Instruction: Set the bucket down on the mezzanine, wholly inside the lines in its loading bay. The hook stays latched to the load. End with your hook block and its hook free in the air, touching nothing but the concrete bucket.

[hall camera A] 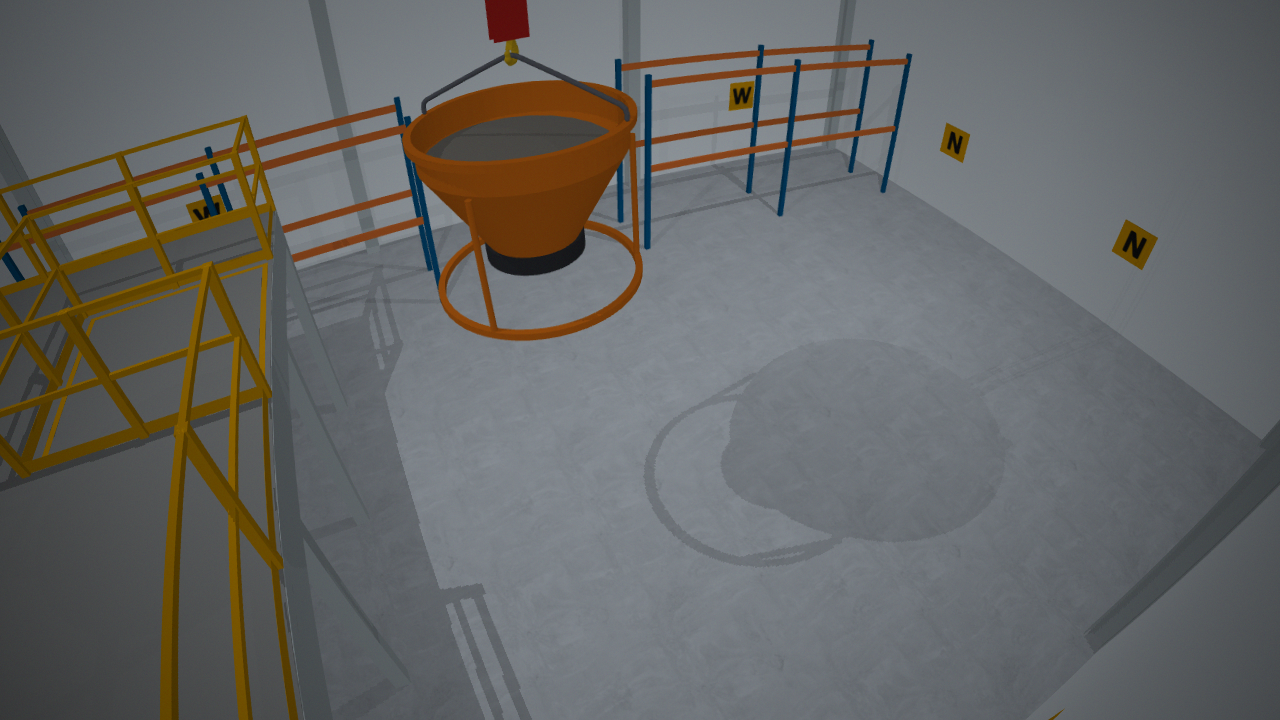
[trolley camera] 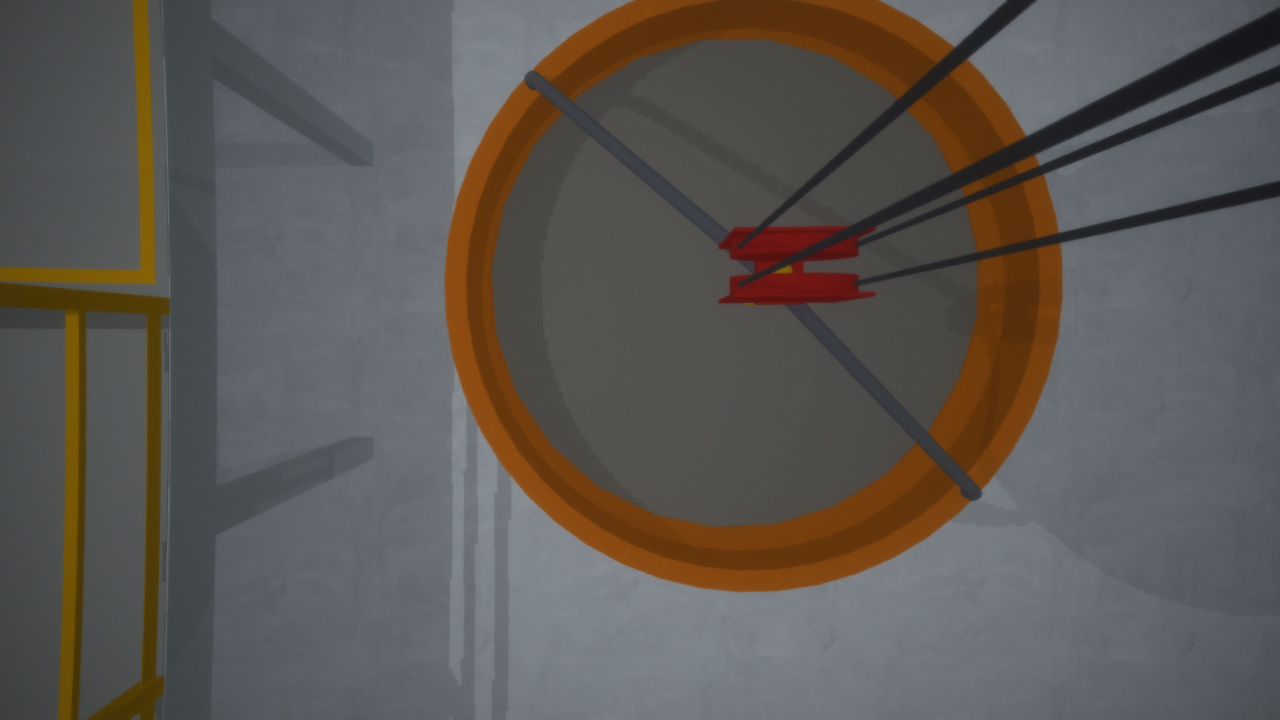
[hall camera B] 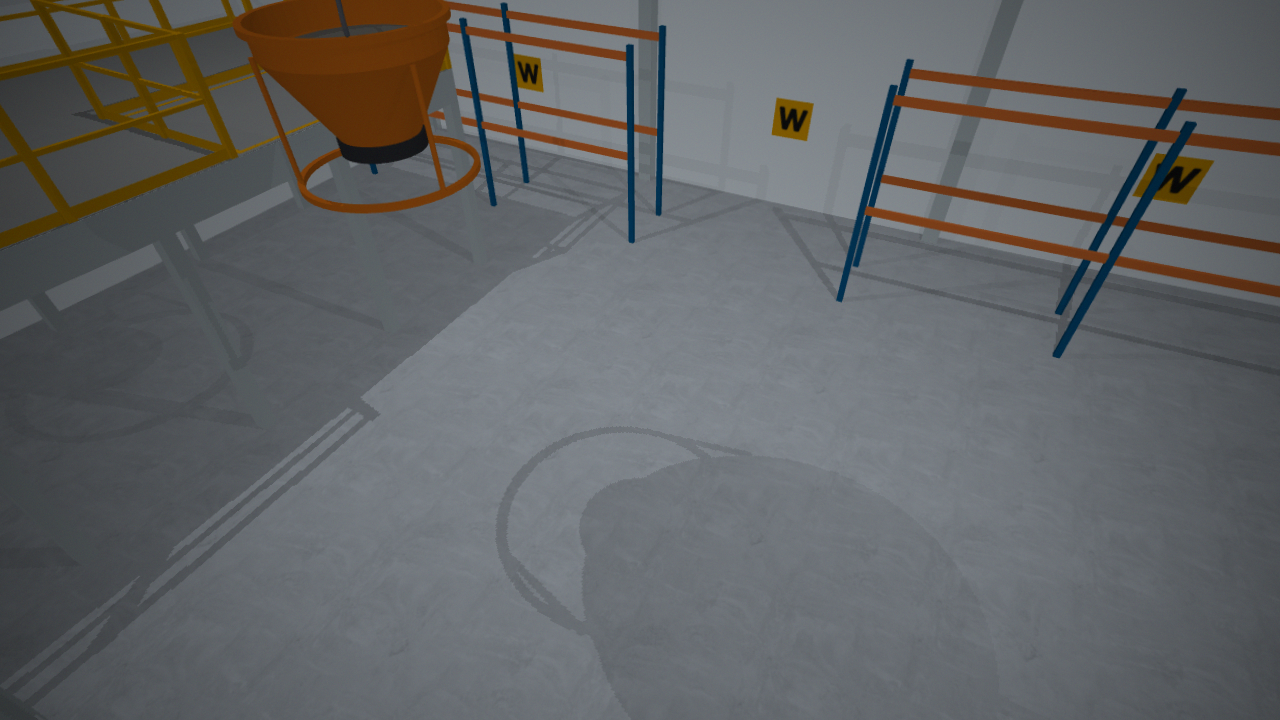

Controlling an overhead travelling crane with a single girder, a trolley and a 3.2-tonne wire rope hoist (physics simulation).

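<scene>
The orange concrete bucket [hall camera A: 537, 197] [hall camera B: 384, 98] [trolley camera: 751, 557] hangs upright in the air over the hall floor, beside the mezzanine [hall camera A: 80, 573] [trolley camera: 188, 447]. In the trolley view a gap separates its rim from the deck edge to its left. My yellow hook [hall camera A: 511, 51] is latched on the bucket's grey bail, under the red hook block [hall camera A: 507, 19] [trolley camera: 796, 241]; the hook does not show in hall camera B. A yellow line [trolley camera: 146, 179] with a corner marks the deck at the upper left of the trolley view; the rest of the bay lies outside that view.
Yellow railings [hall camera A: 174, 573] [hall camera B: 35, 165] [trolley camera: 75, 501] stand along the mezzanine, near the marked corner. Blue and orange racks [hall camera A: 647, 161] [hall camera B: 631, 143] stand along the W wall, behind the bucket in hall camera A. The N wall is at the right in hall camera A.
</scene>
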